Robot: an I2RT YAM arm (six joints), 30 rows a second.
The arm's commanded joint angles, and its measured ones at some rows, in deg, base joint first. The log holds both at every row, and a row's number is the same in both.
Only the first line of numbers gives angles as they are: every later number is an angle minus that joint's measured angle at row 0.
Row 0, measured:
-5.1, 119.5, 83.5, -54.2, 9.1, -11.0
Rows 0 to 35, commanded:
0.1, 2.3, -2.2, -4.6, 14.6, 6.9
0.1, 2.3, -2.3, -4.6, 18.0, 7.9
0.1, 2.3, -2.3, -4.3, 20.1, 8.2
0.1, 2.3, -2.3, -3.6, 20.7, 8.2
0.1, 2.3, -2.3, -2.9, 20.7, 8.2
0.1, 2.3, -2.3, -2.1, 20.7, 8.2
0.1, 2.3, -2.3, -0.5, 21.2, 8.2
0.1, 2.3, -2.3, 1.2, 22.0, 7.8
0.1, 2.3, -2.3, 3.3, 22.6, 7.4
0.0, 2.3, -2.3, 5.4, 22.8, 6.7
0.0, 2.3, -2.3, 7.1, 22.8, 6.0
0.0, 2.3, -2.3, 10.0, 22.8, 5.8
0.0, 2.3, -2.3, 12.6, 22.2, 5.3
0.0, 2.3, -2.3, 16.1, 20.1, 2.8
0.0, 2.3, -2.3, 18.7, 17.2, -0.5
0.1, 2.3, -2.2, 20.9, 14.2, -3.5
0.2, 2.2, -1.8, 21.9, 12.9, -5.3
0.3, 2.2, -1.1, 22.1, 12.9, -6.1
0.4, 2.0, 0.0, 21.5, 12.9, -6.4
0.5, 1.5, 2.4, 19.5, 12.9, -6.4
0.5, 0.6, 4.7, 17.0, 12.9, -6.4
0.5, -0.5, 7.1, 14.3, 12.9, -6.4
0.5, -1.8, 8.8, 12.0, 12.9, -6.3
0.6, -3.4, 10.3, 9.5, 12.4, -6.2
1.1, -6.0, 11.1, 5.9, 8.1, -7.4
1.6, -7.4, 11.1, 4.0, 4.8, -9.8
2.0, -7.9, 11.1, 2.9, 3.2, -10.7
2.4, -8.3, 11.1, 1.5, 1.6, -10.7
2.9, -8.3, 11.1, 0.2, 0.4, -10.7
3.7, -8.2, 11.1, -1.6, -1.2, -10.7
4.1, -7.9, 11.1, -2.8, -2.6, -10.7
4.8, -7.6, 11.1, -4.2, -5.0, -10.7
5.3, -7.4, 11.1, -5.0, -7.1, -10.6
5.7, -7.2, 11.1, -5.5, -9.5, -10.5
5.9, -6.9, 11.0, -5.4, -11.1, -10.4
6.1, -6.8, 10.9, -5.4, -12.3, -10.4
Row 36, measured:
5.4, -7.6, 10.7, -5.3, -5.0, -9.7
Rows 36 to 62, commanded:
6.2, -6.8, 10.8, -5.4, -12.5, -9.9
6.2, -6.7, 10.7, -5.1, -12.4, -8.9
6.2, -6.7, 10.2, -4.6, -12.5, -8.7
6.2, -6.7, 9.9, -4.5, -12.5, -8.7
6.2, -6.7, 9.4, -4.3, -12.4, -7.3
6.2, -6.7, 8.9, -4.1, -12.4, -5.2
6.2, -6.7, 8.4, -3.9, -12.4, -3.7
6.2, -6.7, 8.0, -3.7, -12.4, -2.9
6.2, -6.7, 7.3, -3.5, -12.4, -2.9
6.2, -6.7, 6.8, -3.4, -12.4, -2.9
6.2, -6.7, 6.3, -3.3, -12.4, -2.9
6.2, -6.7, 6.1, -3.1, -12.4, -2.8
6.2, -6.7, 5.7, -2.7, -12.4, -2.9
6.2, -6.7, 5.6, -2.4, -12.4, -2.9
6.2, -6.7, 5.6, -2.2, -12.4, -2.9
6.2, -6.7, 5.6, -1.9, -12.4, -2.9
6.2, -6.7, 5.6, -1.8, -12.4, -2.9
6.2, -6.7, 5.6, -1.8, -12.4, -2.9
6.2, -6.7, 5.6, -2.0, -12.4, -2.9
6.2, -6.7, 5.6, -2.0, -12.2, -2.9
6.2, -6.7, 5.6, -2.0, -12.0, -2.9
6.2, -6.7, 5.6, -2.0, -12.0, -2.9
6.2, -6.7, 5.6, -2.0, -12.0, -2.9
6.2, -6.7, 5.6, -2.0, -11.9, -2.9
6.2, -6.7, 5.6, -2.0, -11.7, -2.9
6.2, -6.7, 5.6, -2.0, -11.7, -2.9
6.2, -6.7, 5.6, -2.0, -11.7, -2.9
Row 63, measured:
5.9, -7.3, 5.9, -2.1, -11.4, -4.1
